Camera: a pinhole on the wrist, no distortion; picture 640 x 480 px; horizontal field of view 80.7 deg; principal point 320.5 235.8 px. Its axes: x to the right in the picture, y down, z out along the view. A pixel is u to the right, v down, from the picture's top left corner.
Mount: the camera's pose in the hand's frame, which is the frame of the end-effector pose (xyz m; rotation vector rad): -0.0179 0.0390 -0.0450 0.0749 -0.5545 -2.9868
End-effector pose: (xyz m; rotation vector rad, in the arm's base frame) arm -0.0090 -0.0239 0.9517 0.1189 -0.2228 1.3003
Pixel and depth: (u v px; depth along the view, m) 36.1 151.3 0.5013
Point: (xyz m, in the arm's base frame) -0.3182 0.2846 1.3924
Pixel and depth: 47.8 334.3 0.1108
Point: -0.0597 0.0307 1.0317
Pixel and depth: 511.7 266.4 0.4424
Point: -0.2449 -0.3180 1.2486
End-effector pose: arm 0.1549 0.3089 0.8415 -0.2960 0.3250 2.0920
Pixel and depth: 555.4 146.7 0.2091
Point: 0.1046 0.1489 1.0335
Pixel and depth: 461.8 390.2 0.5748
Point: 0.2351 0.3077 1.4578
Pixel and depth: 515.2 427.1 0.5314
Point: 0.3102 0.2826 1.4416
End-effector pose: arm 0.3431 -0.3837 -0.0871 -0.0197 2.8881 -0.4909
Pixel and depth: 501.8 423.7 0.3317
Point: 0.5891 -0.4922 -0.3390
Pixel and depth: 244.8 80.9 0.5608
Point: 0.4024 -0.0761 -0.6139
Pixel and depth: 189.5 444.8 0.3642
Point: 0.3210 -0.5144 -0.4485
